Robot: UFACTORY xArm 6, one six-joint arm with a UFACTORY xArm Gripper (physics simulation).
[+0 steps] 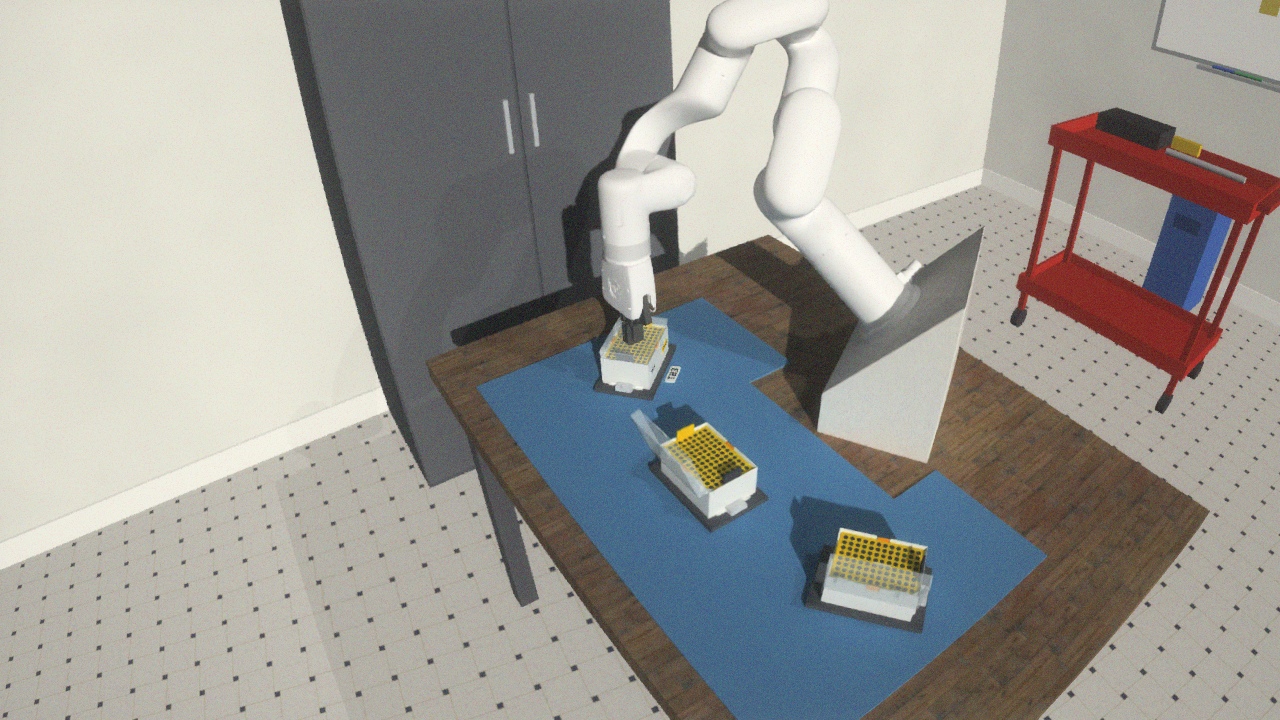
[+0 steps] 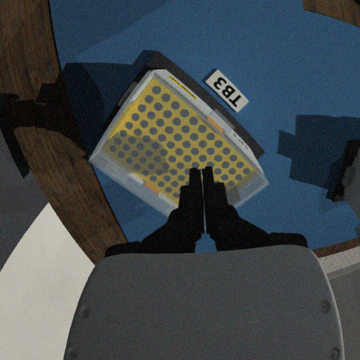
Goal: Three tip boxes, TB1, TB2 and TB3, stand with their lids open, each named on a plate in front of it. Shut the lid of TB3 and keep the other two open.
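Frame: origin at the arm's base, x right, y ahead, z up, level; metres.
Seen in the pictures: gripper, between the fingertips: [image 1: 633, 340]; arm's base, origin of its link: [image 1: 891, 314].
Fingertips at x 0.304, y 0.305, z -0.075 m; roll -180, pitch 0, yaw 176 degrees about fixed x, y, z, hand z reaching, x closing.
Offsets run from my fingertips to a thing's top centre. "spot": to the spot under its first point. Level surfaces: height alone.
The white box TB3 {dz +0.000, dx +0.007, dy -0.020 m} [image 1: 626, 372] [image 2: 192, 99] stands at the mat's far left, beside its name plate {spot: dz -0.075, dx -0.040, dy -0.052 m} [image 1: 673, 374] [image 2: 227, 90]. Its clear lid [image 2: 119, 173] lies over the yellow tip rack; whether it is fully down I cannot tell. My gripper [image 1: 632, 340] [image 2: 202, 182] is shut and empty, its fingertips at the top of that lid; contact is unclear. The middle box {dz -0.011, dx -0.282, dy +0.065 m} [image 1: 735, 492] has its clear lid {spot: dz +0.064, dx -0.262, dy +0.163 m} [image 1: 649, 433] raised on the left. The near right box {dz -0.011, dx -0.567, dy +0.030 m} [image 1: 866, 601] has its clear lid [image 1: 875, 575] open on the near side. Their names are not readable.
The boxes stand on a blue mat {dz -0.077 m} [image 1: 590, 510] [image 2: 265, 45] on a wooden table {dz -0.080 m} [image 1: 1100, 474] [image 2: 75, 200]. The robot's slanted base block [image 1: 895, 402] stands right of the mat. A grey cabinet [image 1: 429, 223] is behind the table. A red cart [image 1: 1074, 137] stands at the right.
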